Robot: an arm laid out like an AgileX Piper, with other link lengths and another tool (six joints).
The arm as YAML. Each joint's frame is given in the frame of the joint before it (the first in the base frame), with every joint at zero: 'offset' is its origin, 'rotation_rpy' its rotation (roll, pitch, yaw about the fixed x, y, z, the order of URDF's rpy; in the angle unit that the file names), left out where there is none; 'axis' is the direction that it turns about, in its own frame. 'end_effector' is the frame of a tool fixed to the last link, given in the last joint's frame.
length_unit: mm
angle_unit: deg
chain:
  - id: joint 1
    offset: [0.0, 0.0, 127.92]
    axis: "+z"
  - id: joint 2
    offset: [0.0, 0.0, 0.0]
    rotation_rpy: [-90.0, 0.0, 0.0]
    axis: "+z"
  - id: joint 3
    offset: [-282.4, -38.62, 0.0]
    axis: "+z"
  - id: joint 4
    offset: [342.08, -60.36, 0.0]
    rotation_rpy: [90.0, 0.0, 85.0]
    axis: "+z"
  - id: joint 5
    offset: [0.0, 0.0, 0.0]
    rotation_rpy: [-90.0, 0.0, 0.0]
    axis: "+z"
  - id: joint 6
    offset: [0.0, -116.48, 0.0]
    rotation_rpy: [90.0, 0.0, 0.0]
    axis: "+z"
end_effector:
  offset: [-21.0, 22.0, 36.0]
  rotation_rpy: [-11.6, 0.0, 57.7]
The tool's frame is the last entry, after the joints.
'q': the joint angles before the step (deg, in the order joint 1, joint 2, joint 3, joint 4, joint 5, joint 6). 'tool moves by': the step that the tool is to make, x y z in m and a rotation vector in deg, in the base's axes. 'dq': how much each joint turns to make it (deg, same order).
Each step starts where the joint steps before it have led.
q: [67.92, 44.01, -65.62, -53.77, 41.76, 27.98]
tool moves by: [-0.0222, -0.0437, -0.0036, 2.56, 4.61, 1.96]
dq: [-0.01, -8.49, 2.79, 8.96, 3.95, -4.73]
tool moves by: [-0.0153, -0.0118, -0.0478, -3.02, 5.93, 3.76]
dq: [-0.05, -7.14, 7.92, 8.93, 2.64, -4.72]
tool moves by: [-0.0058, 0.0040, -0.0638, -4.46, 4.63, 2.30]
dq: [0.08, -5.38, 10.23, 4.35, 0.48, -1.50]
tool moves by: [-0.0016, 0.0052, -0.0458, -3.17, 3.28, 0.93]
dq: [-0.02, -2.69, 6.91, 2.13, -0.09, -0.08]
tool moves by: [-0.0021, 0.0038, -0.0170, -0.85, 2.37, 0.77]
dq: [0.04, -0.51, 2.24, 1.98, -0.04, 0.05]
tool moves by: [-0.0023, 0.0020, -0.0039, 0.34, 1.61, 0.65]
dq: [-0.04, -0.05, 0.43, 1.79, -0.12, -0.04]
